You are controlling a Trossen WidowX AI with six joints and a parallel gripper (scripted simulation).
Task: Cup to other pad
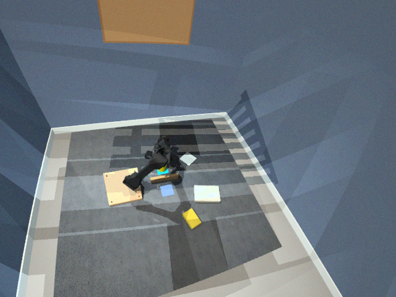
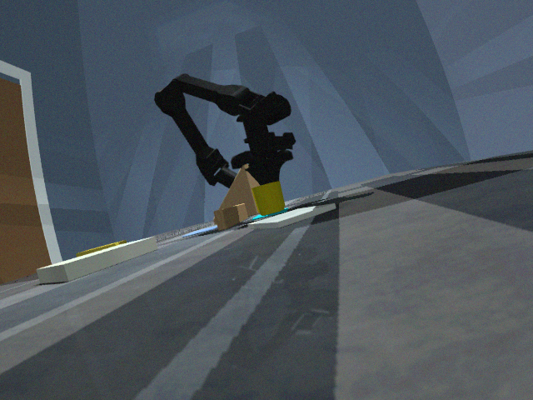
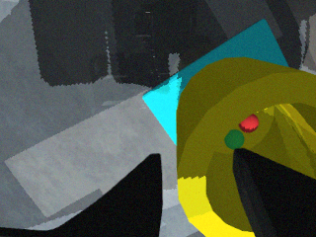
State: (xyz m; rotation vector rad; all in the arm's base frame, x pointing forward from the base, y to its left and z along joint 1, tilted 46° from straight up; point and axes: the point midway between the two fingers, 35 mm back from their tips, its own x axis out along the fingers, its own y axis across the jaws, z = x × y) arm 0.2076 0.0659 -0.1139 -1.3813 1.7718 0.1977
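Now: gripper tip 20 mm short of the yellow cup, 10 mm to the left of it and 20 mm above it. Round my gripper tip: wooden bar 20 mm ahead, 110 mm to the right, 40 mm below; then red marble 30 mm ahead, 20 mm to the right, 40 mm below; then cyan pad 30 mm ahead, 20 mm to the right, 60 mm below.
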